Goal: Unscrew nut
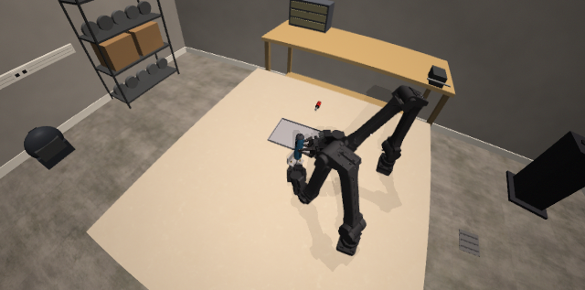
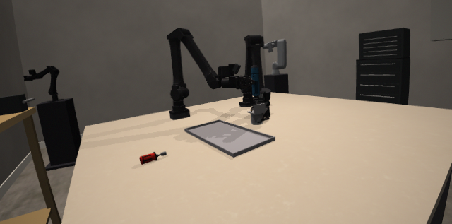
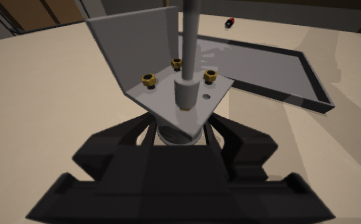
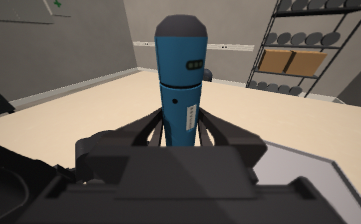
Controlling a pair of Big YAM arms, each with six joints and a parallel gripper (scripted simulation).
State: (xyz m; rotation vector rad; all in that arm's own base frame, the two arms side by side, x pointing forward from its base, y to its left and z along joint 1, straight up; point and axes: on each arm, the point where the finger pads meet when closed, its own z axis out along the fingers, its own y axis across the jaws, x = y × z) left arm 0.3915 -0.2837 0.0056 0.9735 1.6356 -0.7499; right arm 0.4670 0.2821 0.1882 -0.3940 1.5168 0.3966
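Now: the joint module 10 mm above my left hand. Round my left hand: red-handled tool (170 mm ahead, 550 mm to the right, 10 mm below); then bracket (50 mm above); then grey tray (70 mm ahead, 220 mm to the right, 20 mm below).
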